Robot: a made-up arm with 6 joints. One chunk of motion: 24 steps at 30 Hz.
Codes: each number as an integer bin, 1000 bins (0 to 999) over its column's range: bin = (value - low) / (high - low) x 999, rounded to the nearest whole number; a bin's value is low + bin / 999 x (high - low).
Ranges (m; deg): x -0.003..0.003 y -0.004..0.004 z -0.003..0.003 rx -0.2..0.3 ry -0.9..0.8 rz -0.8..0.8
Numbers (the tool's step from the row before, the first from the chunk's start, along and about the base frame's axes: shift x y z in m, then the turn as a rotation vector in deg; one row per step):
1: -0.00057 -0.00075 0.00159 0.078 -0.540 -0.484
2: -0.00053 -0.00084 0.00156 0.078 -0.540 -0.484
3: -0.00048 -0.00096 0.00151 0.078 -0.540 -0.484
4: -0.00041 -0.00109 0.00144 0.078 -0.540 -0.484
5: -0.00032 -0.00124 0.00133 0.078 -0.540 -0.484
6: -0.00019 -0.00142 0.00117 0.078 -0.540 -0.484
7: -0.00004 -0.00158 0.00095 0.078 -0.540 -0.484
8: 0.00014 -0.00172 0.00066 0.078 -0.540 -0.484
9: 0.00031 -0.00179 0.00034 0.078 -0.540 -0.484
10: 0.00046 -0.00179 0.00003 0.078 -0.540 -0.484
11: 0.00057 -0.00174 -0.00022 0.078 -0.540 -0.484
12: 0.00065 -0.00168 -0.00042 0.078 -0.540 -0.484
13: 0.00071 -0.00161 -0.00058 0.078 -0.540 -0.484
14: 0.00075 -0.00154 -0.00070 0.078 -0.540 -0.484
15: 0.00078 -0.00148 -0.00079 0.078 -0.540 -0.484
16: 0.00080 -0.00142 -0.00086 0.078 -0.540 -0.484
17: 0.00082 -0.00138 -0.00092 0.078 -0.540 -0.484
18: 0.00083 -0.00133 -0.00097 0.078 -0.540 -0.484
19: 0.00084 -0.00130 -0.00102 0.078 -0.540 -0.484
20: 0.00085 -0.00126 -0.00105 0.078 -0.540 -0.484
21: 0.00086 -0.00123 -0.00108 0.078 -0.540 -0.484
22: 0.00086 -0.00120 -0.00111 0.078 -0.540 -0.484
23: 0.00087 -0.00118 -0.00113 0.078 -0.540 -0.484
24: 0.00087 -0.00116 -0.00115 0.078 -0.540 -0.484
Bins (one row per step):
1: 405 406 764 555 212 197
2: 411 395 759 555 212 197
3: 420 380 751 555 212 197
4: 431 363 739 555 212 197
5: 446 345 721 555 212 197
6: 468 322 694 555 212 197
7: 493 302 658 555 212 197
8: 523 285 609 555 212 197
9: 551 276 556 555 212 197
10: 576 276 504 555 212 197
11: 594 282 463 555 212 197
12: 608 290 430 555 212 197
13: 618 298 403 555 212 197
14: 624 307 383 555 212 197
15: 629 315 368 555 212 197
16: 633 322 356 555 212 197
17: 636 327 346 555 212 197
18: 638 333 338 555 212 197
19: 639 337 330 555 212 197
20: 641 342 325 555 212 197
21: 643 346 320 555 212 197
22: 643 350 315 555 212 197
23: 644 352 311 555 212 197
24: 644 355 308 555 212 197

